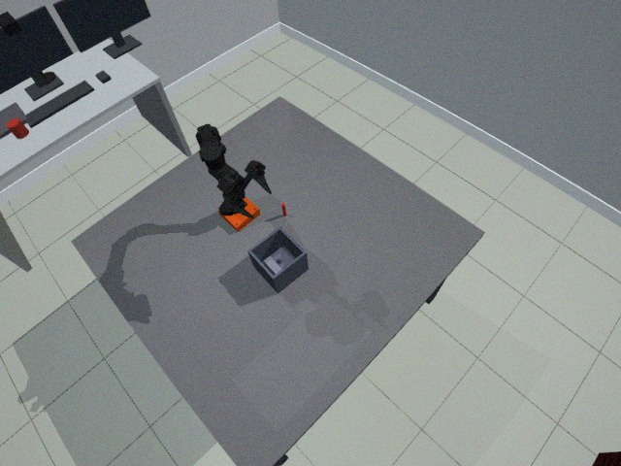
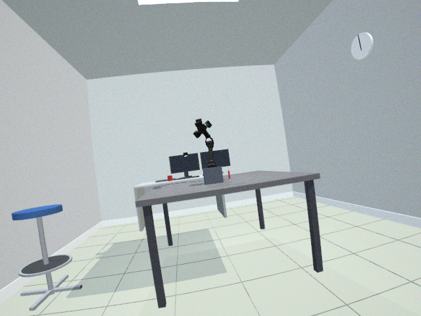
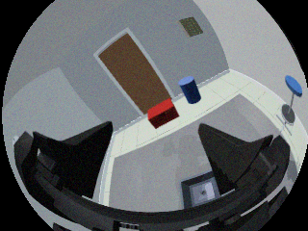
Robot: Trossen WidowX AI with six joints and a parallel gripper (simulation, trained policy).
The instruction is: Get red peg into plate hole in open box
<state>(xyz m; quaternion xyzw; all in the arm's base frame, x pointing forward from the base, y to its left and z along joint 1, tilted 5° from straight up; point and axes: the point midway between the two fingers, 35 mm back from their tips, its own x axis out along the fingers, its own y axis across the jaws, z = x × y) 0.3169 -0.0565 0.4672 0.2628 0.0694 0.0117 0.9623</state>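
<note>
Right now the red peg is 44 cm below my gripper tip, 21 cm to the left of it and 21 cm behind it. Also, from my gripper tip: pale plate: 44 cm below, 3 cm behind, 2 cm to the left.
</note>
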